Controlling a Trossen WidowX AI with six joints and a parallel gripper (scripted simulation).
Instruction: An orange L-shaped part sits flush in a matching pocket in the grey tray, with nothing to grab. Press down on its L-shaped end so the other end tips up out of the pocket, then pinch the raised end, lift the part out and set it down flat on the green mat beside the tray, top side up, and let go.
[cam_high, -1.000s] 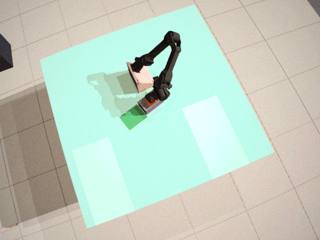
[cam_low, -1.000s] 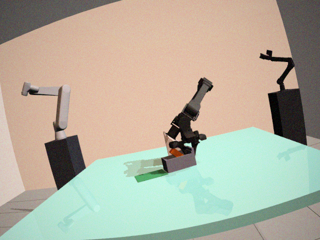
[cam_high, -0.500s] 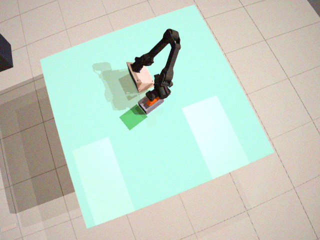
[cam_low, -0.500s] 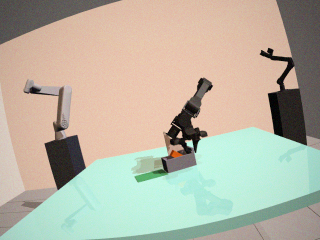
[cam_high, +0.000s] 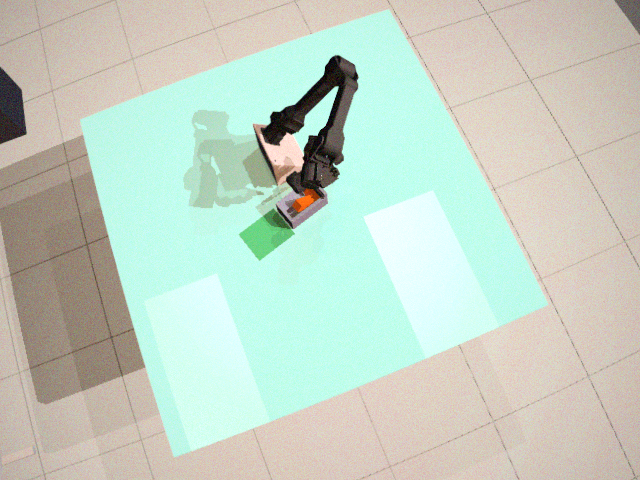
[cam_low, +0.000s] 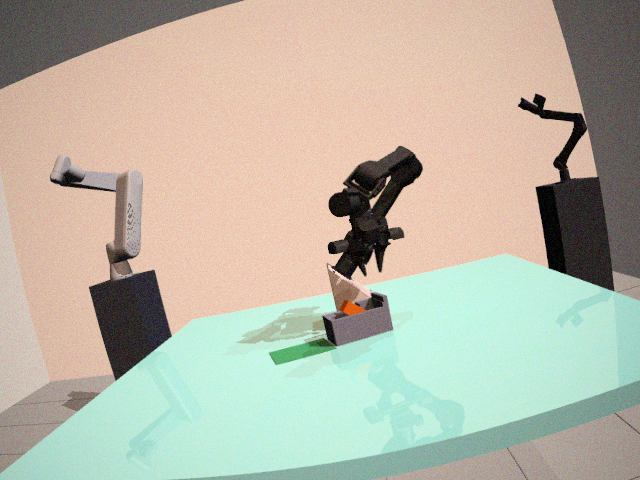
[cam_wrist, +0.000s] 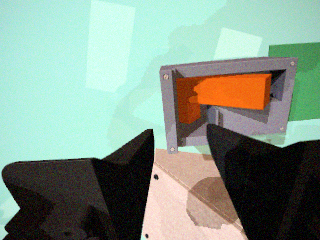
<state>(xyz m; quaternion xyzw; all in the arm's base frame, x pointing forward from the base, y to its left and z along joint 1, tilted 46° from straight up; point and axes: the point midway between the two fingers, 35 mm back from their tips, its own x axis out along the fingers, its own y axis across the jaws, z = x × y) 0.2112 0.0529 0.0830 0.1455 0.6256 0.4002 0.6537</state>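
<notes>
The orange L-shaped part lies 100 mm below my gripper tip, 40 mm to the right of it and 10 mm ahead of it. From my gripper tip the other things lie so: green mat: 210 mm to the right, 160 mm below, 70 mm ahead.
</notes>
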